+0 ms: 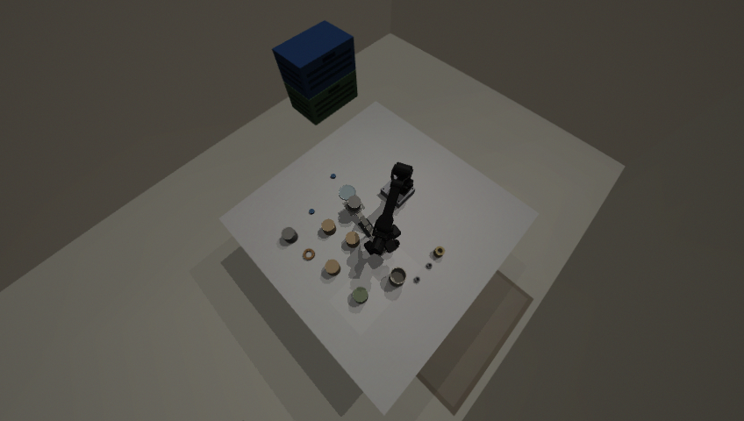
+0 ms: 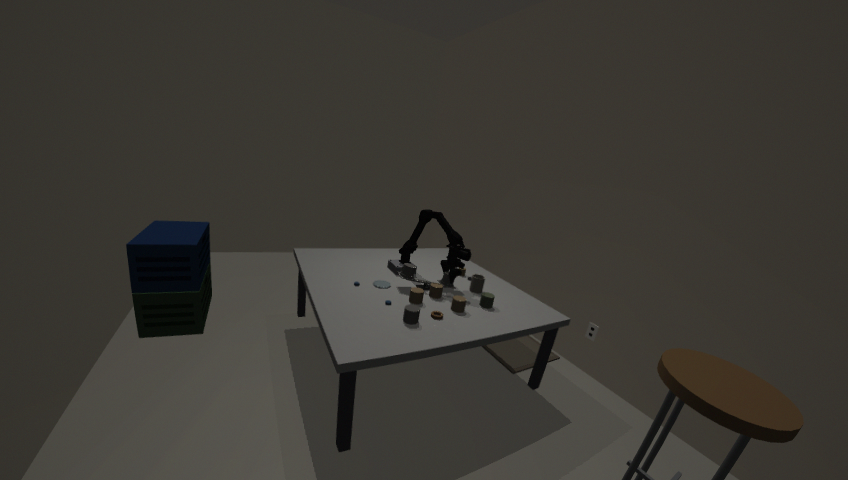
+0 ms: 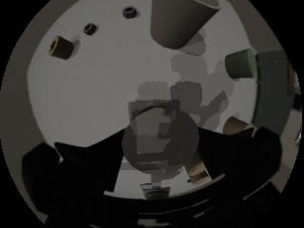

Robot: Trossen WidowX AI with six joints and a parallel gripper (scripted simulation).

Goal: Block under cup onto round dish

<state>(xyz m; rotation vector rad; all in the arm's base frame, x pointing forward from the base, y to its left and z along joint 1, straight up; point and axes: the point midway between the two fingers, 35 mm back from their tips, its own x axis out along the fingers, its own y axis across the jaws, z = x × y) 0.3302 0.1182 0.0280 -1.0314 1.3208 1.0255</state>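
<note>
Right now the balance is 130 mm to the right of my gripper tip, 30 mm behind it and 20 mm below it.
</note>
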